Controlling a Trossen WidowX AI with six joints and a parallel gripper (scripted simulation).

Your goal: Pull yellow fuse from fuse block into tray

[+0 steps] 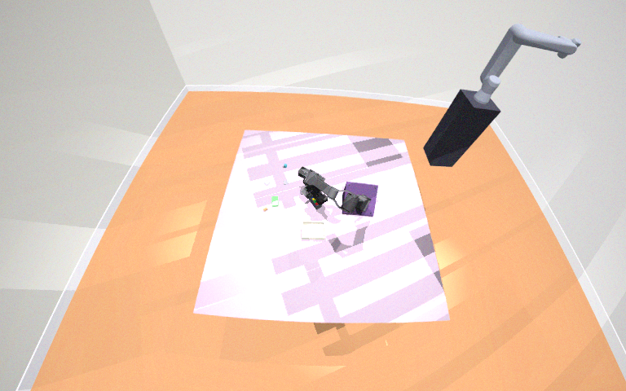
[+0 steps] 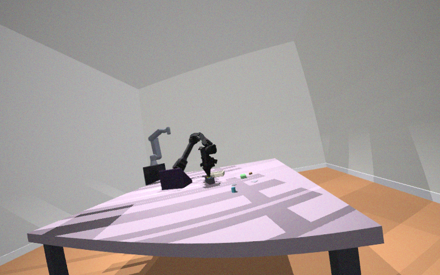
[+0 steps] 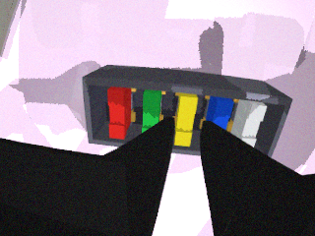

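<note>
Right now my gripper tip is 20 mm above the yellow fuse. The rest, counted from my gripper tip: blue fuse: 20 mm to the right, 20 mm below, 10 mm ahead; then green fuse: 20 mm to the left, 20 mm below, 10 mm behind; then white fuse: 30 mm to the right, 20 mm below, 20 mm ahead.
</note>
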